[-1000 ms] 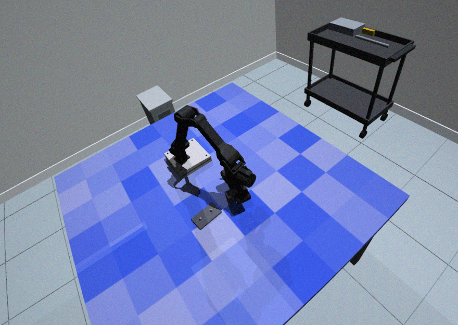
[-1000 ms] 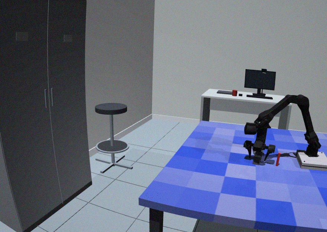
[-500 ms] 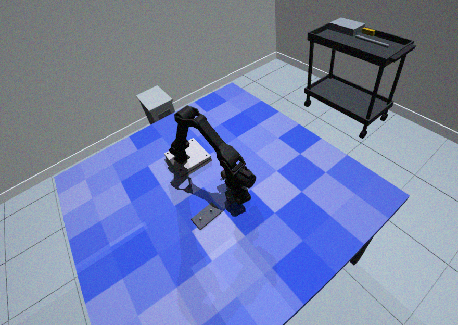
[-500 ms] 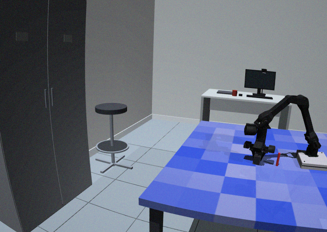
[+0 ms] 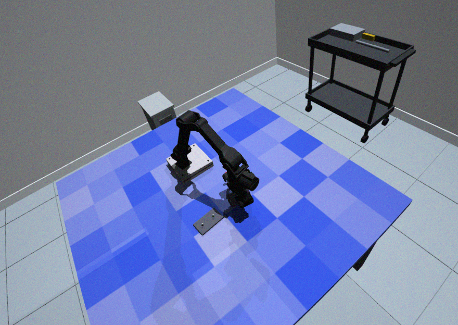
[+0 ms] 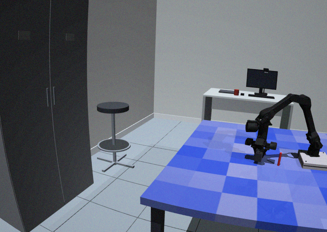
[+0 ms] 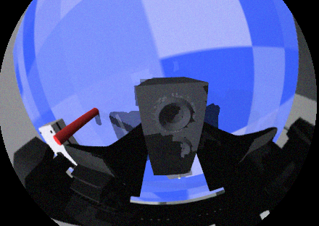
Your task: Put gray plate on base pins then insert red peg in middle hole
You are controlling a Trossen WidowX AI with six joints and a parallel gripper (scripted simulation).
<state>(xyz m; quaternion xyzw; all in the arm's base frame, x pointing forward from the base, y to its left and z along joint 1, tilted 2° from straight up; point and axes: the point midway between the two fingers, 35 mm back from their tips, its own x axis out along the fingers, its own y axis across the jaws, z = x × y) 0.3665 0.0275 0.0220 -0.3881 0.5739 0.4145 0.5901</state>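
Now: gripper tip 16 cm to the left of the gray base, 4 cm past it and 2 cm above it. The rest, counted from my gripper tip: red peg 12 cm behind, 5 cm to the left, 1 cm above; gray plate 3 cm above.
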